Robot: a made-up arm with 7 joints. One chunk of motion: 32 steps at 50 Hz.
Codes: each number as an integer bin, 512 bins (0 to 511) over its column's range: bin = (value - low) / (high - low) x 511, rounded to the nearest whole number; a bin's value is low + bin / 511 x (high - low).
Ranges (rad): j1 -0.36..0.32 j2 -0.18..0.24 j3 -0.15..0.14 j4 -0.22..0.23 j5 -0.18..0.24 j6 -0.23..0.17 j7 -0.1..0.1
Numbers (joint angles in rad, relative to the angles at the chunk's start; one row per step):
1: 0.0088 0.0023 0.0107 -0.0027 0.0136 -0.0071 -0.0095
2: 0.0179 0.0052 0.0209 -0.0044 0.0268 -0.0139 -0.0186
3: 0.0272 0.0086 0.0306 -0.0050 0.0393 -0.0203 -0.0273
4: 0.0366 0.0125 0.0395 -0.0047 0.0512 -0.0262 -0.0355
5: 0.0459 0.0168 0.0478 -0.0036 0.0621 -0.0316 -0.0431
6: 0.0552 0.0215 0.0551 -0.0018 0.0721 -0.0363 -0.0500
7: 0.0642 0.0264 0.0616 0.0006 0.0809 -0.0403 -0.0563
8: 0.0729 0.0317 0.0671 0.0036 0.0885 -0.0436 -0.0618
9: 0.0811 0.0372 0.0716 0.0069 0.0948 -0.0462 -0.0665
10: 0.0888 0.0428 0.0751 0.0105 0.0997 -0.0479 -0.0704
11: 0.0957 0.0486 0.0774 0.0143 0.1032 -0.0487 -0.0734
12: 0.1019 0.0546 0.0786 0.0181 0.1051 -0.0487 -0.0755
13: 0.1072 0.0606 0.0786 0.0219 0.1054 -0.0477 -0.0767
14: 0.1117 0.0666 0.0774 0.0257 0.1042 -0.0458 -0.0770
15: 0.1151 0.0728 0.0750 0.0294 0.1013 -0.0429 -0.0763
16: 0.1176 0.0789 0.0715 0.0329 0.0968 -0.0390 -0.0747
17: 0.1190 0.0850 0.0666 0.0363 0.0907 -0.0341 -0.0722
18: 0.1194 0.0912 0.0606 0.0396 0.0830 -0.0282 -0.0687
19: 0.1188 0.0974 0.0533 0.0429 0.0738 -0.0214 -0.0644
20: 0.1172 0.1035 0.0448 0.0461 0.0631 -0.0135 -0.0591
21: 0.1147 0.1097 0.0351 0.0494 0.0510 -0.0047 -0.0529
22: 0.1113 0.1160 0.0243 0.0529 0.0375 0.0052 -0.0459
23: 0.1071 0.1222 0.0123 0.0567 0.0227 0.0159 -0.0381
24: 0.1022 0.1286 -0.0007 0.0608 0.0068 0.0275 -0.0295
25: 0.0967 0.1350 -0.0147 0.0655 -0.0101 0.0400 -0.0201
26: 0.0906 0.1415 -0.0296 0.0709 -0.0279 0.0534 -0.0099
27: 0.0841 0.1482 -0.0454 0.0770 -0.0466 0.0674 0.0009
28: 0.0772 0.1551 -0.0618 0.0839 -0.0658 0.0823 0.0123
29: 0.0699 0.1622 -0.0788 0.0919 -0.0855 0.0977 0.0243
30: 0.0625 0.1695 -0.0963 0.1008 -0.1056 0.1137 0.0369
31: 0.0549 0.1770 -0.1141 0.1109 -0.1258 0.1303 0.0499
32: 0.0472 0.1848 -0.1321 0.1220 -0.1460 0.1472 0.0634
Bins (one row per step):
1: 277 222 283 247 236 285 231
2: 284 225 301 245 252 276 208
3: 291 229 318 244 267 268 186
4: 298 234 334 244 281 260 165
5: 305 239 349 246 295 253 145
6: 312 245 361 248 307 247 128
7: 319 251 373 251 317 242 112
8: 325 258 383 254 327 238 98
9: 331 264 390 258 334 235 86
10: 337 271 397 262 340 233 76
11: 342 278 401 266 345 232 68
12: 347 285 403 270 347 232 63
13: 351 293 403 275 347 233 60
14: 354 300 401 279 346 235 59
15: 357 308 396 283 342 239 61
16: 359 315 390 287 337 244 65
17: 360 322 382 291 329 250 71
18: 360 330 371 295 320 258 80
19: 360 338 358 299 309 266 91
20: 359 345 343 302 296 277 104
21: 357 352 326 306 281 288 120
22: 354 360 307 310 265 300 138
23: 351 368 286 314 247 314 158
24: 347 375 263 319 227 329 180
25: 343 383 238 324 207 345 204
26: 339 391 212 330 185 362 230
27: 334 399 184 337 162 380 258
28: 329 408 155 345 139 399 287
29: 323 416 125 354 115 419 318
30: 317 425 95 364 91 439 350
31: 312 434 63 376 66 460 383
32: 306 444 32 388 41 482 417

